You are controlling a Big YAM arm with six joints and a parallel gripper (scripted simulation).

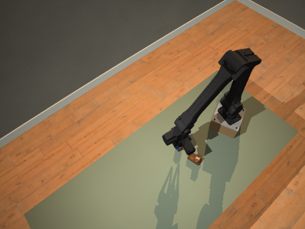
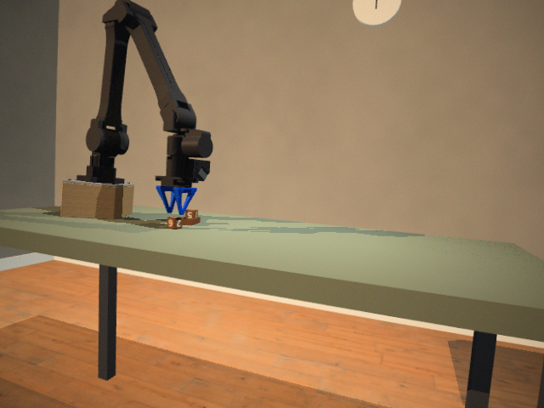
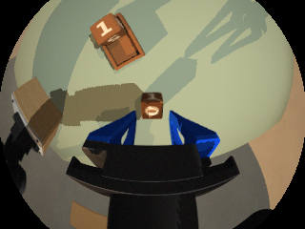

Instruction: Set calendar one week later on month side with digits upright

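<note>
My hand is 3 cm above the brown digit cube. Also, from my hand: brown tray (4 cm behind, 10 cm to the left, 4 cm below).
</note>
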